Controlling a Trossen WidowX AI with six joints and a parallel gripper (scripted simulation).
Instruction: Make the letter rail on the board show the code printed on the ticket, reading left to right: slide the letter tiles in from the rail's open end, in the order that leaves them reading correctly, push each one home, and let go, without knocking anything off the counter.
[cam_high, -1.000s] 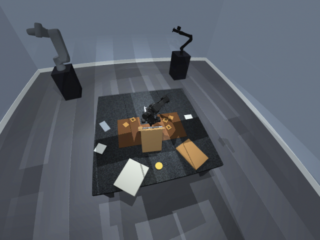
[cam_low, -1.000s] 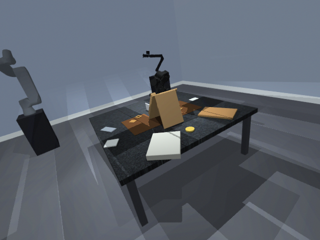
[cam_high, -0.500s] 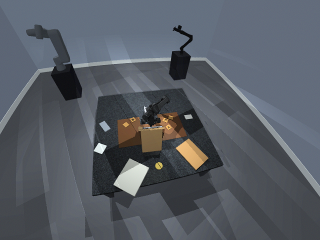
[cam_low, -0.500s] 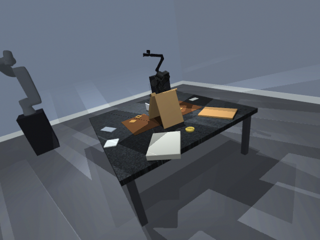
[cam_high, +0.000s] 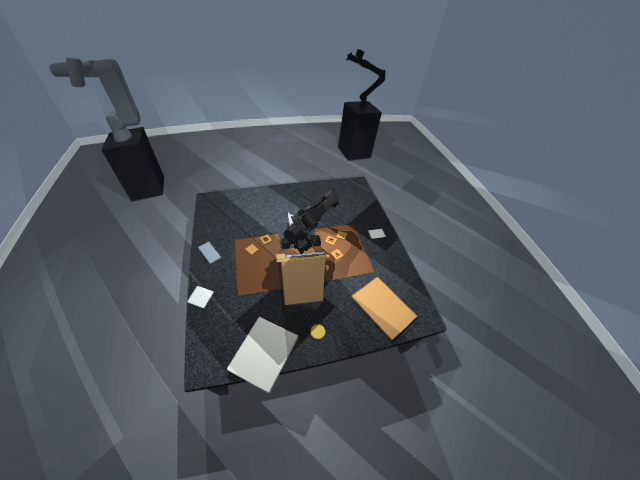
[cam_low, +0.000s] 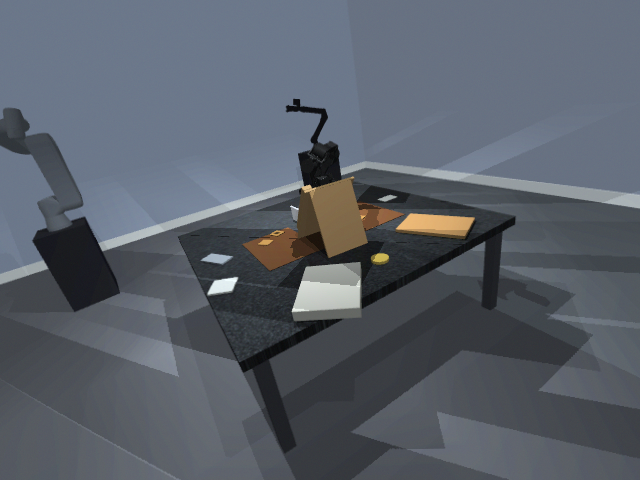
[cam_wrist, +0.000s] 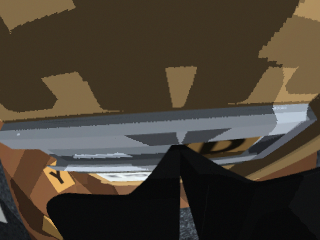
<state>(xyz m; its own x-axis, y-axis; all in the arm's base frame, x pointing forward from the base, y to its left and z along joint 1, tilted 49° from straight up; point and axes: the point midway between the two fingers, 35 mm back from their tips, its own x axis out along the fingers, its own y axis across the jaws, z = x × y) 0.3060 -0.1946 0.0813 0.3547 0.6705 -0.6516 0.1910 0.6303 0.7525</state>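
Now: the white ticket 9 cm below my gripper tip, 7 cm to the left of it and 5 cm behind it. Round my gripper tip: white box (38 cm ahead, 30 cm to the right, 15 cm below); then brown mat (17 cm below, 14 cm behind, 5 cm to the left); then flat tan slab (35 cm to the left, 35 cm ahead, 16 cm below).
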